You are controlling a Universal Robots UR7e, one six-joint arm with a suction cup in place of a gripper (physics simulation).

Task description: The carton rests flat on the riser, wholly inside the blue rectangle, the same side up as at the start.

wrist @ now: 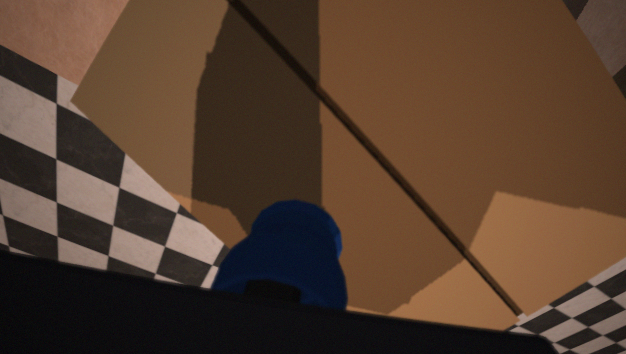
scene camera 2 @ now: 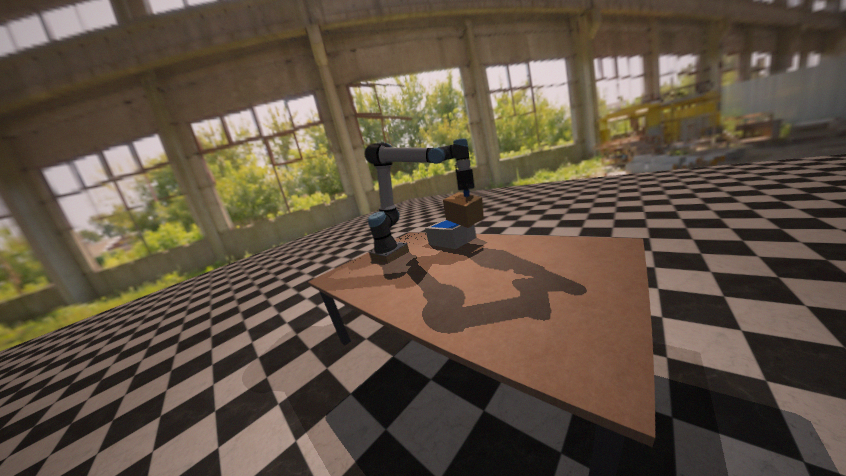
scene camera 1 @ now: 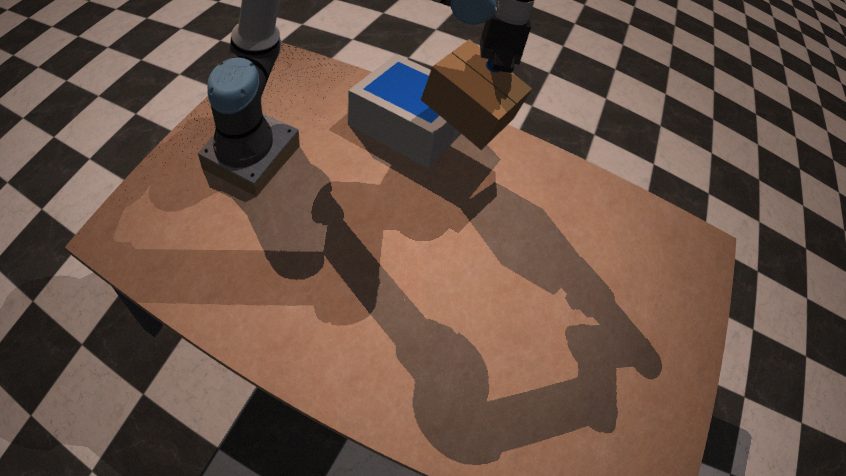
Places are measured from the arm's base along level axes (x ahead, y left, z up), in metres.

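Pixels of known places: hand at its tool point: [wrist: 290,221] [scene camera 2: 467,197] [scene camera 1: 494,70]; arm's base at its link origin: [scene camera 2: 386,248] [scene camera 1: 243,143].
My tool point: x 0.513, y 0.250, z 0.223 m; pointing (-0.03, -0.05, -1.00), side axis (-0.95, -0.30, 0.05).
Observation:
For each thing: its top centre in the pictures, then the offset to it from my tool point. Level surfaces: height alone.
- grey riser at its top centre: [scene camera 1: 413,90] [scene camera 2: 448,224] dz -0.163, dx -0.185, dy +0.034 m
- blue rectangle at its top centre: [scene camera 1: 413,90] [scene camera 2: 448,224] dz -0.163, dx -0.185, dy +0.034 m
- brown table at its surface level: dz -0.283 m
A brown carton [scene camera 1: 458,82] [scene camera 2: 462,211] [wrist: 425,100] with a dark seam across its top hangs from my suction cup [scene camera 1: 493,67] [scene camera 2: 466,194] [wrist: 295,245]. The cup is on the carton's top, off-centre near one edge. The carton is beside and partly over the right end of the grey riser [scene camera 1: 387,126] [scene camera 2: 449,238], and looks turned relative to it and slightly tilted. The blue rectangle [scene camera 1: 395,87] [scene camera 2: 444,224] on the riser's top is partly hidden behind the carton in scene camera 1. The gap under the carton is hard to judge. The riser does not show in the wrist view.
The riser stands on the brown table [scene camera 1: 650,248] [scene camera 2: 597,343] [wrist: 55,30] near its far edge. The arm's base plate [scene camera 1: 278,148] [scene camera 2: 387,254] is to the left of the riser. Shadows of the arm and carton fall across the table. Checkered floor surrounds it.

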